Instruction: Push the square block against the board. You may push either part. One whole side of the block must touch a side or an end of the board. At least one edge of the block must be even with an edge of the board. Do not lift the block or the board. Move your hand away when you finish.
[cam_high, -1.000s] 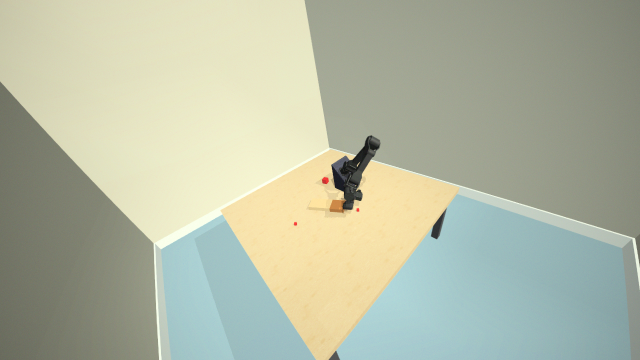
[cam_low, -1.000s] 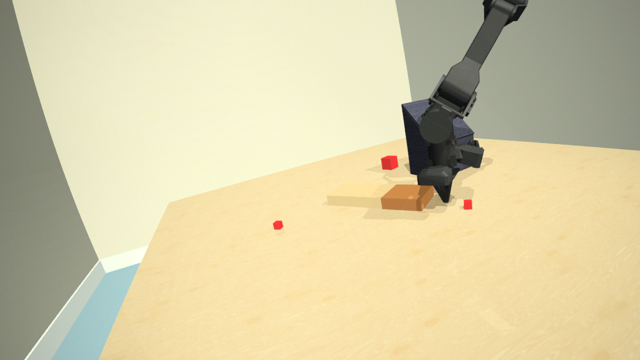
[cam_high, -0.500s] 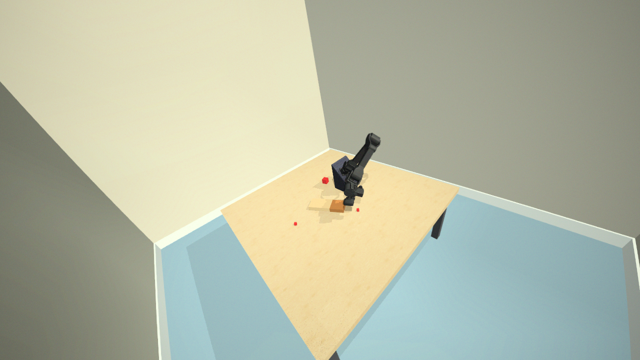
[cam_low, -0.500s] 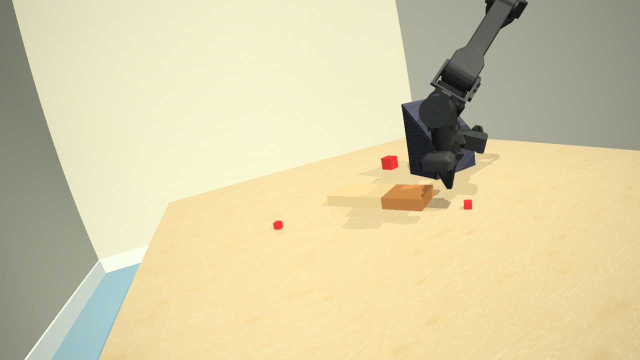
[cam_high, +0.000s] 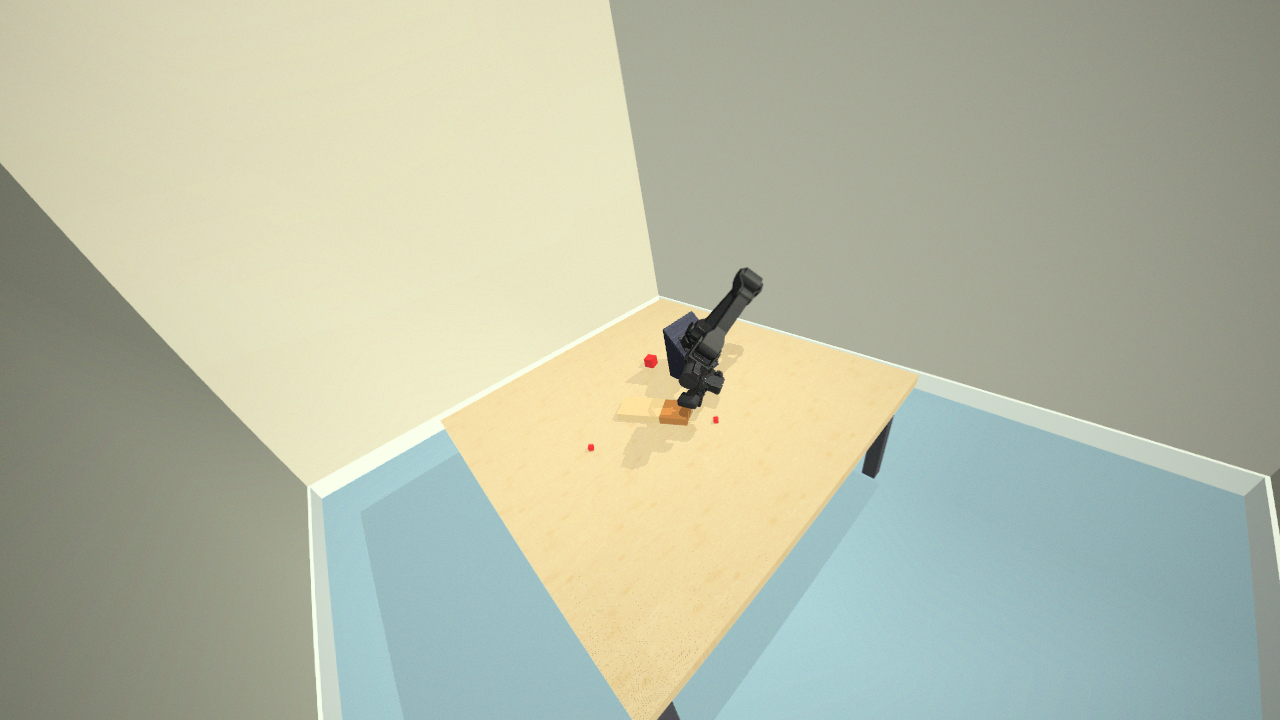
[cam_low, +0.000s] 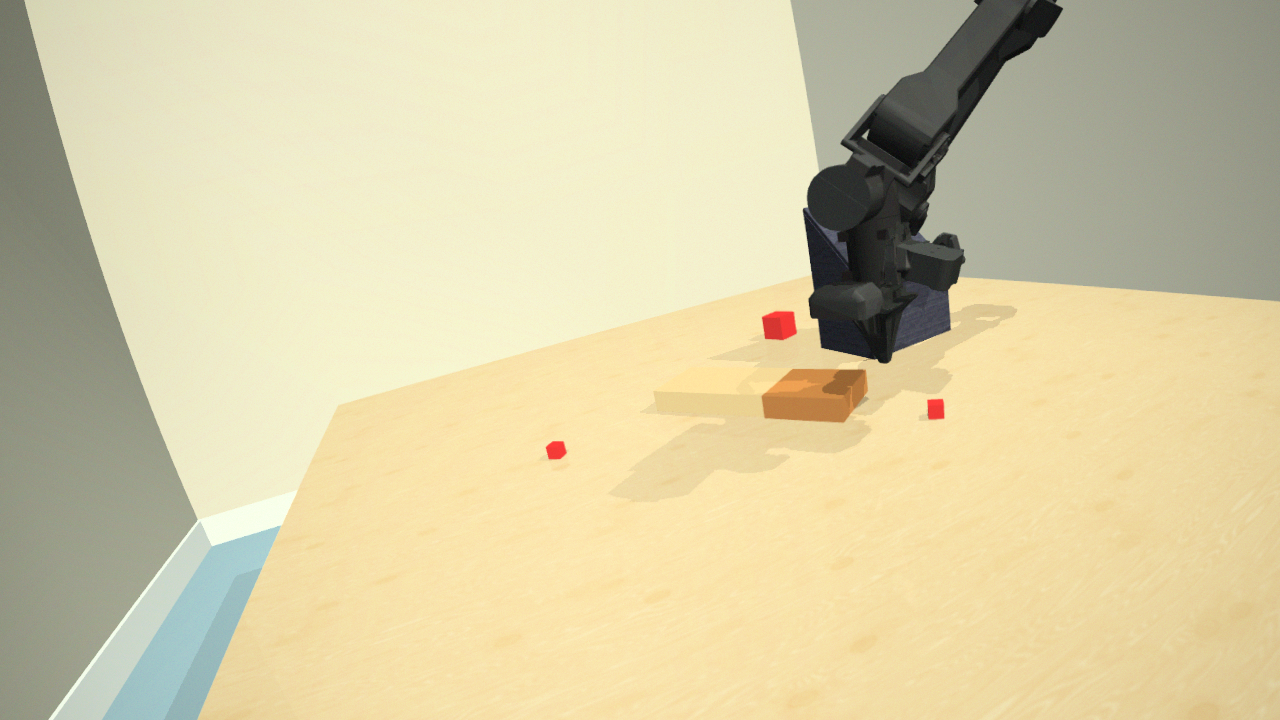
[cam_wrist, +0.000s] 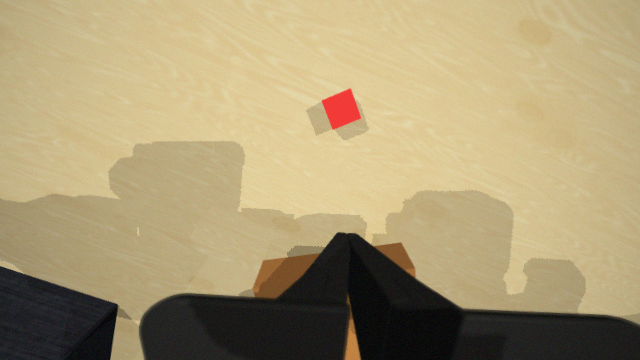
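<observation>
Now: gripper tip 8 cm to the left of the orange-brown square block, 5 cm short of it and 4 cm above it. Round my gripper tip: pale board: 18 cm to the right, 12 cm ahead, 4 cm below.
</observation>
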